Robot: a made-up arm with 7 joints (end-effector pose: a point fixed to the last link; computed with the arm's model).
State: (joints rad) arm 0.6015 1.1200 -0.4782 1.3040 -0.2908 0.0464 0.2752
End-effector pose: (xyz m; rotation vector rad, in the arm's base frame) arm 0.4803 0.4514 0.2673 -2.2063 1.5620 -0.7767
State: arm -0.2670 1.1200 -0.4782 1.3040 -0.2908 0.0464 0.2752
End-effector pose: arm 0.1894 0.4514 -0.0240 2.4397 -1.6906 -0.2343
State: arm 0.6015 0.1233 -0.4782 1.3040 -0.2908 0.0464 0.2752
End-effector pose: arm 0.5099 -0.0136 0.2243 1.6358 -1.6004 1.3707
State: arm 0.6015 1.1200 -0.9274 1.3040 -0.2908 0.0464 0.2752
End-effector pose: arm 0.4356 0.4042 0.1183 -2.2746 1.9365 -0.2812
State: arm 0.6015 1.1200 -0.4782 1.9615 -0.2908 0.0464 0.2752
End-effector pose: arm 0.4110 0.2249 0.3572 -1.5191 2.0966 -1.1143
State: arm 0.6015 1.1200 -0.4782 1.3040 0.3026 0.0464 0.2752
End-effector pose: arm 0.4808 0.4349 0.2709 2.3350 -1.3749 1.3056
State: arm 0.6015 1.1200 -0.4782 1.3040 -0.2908 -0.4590 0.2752
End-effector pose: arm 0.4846 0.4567 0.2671 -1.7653 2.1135 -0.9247
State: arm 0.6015 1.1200 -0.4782 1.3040 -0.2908 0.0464 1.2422
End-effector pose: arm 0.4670 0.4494 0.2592 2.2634 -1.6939 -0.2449
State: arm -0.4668 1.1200 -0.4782 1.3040 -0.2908 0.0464 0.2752
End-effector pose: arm 0.0949 0.4514 -0.0483 2.3276 -1.6050 -0.4613
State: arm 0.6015 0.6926 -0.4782 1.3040 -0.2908 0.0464 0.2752
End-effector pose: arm 0.5257 0.2599 0.2012 2.2478 -1.8149 1.1930
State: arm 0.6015 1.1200 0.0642 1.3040 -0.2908 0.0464 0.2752
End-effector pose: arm 0.4411 0.5316 0.4414 -2.0085 1.0696 -1.2685
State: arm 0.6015 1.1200 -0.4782 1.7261 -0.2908 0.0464 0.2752
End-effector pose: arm 0.4542 0.3011 0.3285 -1.7864 1.9261 -1.0043
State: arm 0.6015 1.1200 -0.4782 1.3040 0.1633 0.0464 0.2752
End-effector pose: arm 0.4808 0.4385 0.2692 2.4330 -1.5010 1.2414
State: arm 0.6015 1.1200 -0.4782 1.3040 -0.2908 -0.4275 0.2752
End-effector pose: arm 0.4843 0.4564 0.2671 -1.7968 2.0816 -0.9168
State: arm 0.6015 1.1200 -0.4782 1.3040 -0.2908 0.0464 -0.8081
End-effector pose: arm 0.4801 0.4534 0.2847 -1.3448 0.8654 -1.4601
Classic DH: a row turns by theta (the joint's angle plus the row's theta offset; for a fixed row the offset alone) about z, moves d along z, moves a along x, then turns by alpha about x. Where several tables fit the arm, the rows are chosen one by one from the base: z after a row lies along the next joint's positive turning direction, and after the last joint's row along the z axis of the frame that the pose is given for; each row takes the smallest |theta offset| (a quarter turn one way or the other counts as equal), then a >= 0, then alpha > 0; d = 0 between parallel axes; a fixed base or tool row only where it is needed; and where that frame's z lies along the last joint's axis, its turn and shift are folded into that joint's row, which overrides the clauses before.
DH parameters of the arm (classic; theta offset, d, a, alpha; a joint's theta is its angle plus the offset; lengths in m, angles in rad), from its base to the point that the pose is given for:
base (fixed): 0 0.4353 0.0208 1.5708
joint 1: 1.5708 -0.1709 0.0027 1.5708
joint 2: 1.5708 -0.014 0.0279 1.5708
joint 3: -1.5708 -0.311 0.0133 -1.5708
joint 4: 0 0.0246 -0.0001 1.5708
joint 5: 0 -0.4043 -0.0006 1.5708
joint 6: 1.5708 -0.019 0.0258 1.5708
joint 7: -0.8569 0.0068 -0.0065 1.5764
tool (fixed): -1.7904 0.0156 0 0

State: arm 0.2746 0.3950 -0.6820 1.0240 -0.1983 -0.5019 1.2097
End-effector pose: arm 0.3598 0.1329 -0.0816 1.0027 -1.8628 -0.1184
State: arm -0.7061 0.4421 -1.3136 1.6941 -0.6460 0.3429 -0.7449
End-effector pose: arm -0.2099 -0.0753 0.0875 1.8920 -1.5145 0.7061
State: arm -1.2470 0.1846 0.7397 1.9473 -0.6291 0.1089 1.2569
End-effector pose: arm -0.0402 0.3713 0.1226 2.1955 -0.6060 -0.5585
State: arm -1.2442 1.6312 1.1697 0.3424 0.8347 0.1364 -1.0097
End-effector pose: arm 0.1493 0.8433 0.4113 -1.3703 -0.6380 -0.8722
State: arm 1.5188 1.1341 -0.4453 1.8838 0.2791 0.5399 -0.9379
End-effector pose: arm 0.3040 0.2511 0.7150 -0.6210 0.1232 -2.3351
